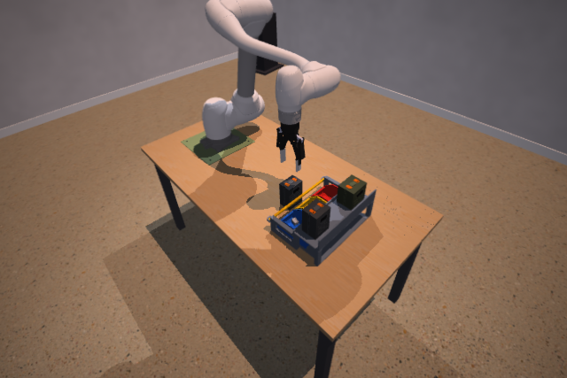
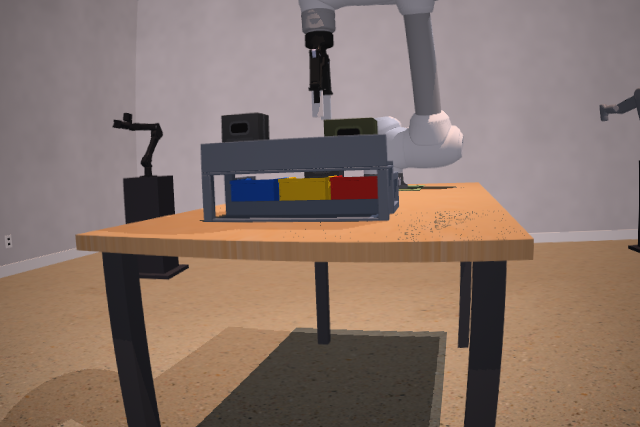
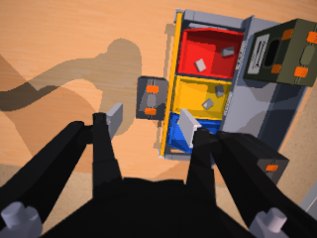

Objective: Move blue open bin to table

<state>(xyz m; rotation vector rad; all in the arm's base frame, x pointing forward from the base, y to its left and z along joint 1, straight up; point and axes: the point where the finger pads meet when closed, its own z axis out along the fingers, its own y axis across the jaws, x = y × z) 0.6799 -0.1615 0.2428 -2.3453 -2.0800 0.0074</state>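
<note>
Right now the dark box is 190 mm below my hand. The rest, counted from my hand: blue open bin (140 mm ahead, 130 mm to the right, 210 mm below); then thin yellow rod (50 mm ahead, 190 mm below); then yellow bin (150 mm ahead, 10 mm to the right, 210 mm below).
</note>
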